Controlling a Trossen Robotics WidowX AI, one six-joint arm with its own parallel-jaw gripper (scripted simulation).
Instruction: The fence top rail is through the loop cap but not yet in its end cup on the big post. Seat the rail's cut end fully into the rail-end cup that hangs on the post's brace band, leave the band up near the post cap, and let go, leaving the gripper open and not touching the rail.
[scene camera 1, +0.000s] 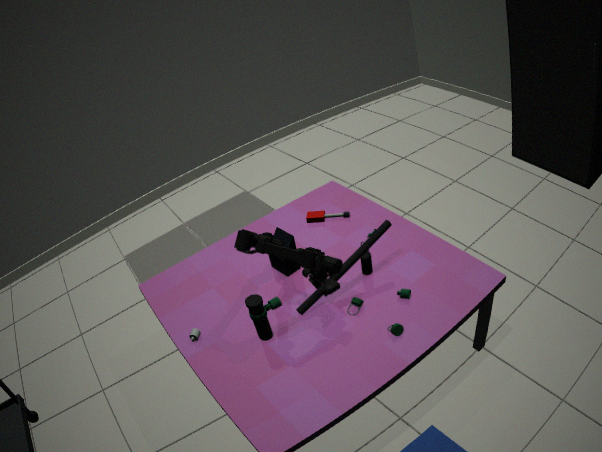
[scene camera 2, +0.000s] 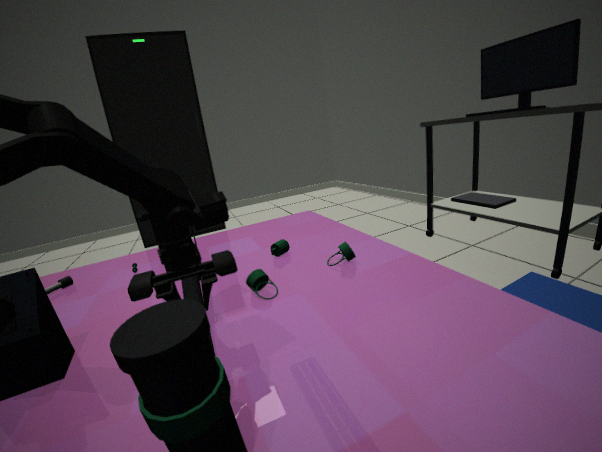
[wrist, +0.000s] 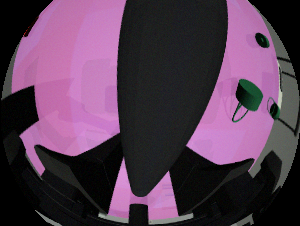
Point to the gripper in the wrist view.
146, 137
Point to a dark top rail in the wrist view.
168, 65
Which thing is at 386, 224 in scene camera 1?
A dark top rail.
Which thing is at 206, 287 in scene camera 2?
The gripper.
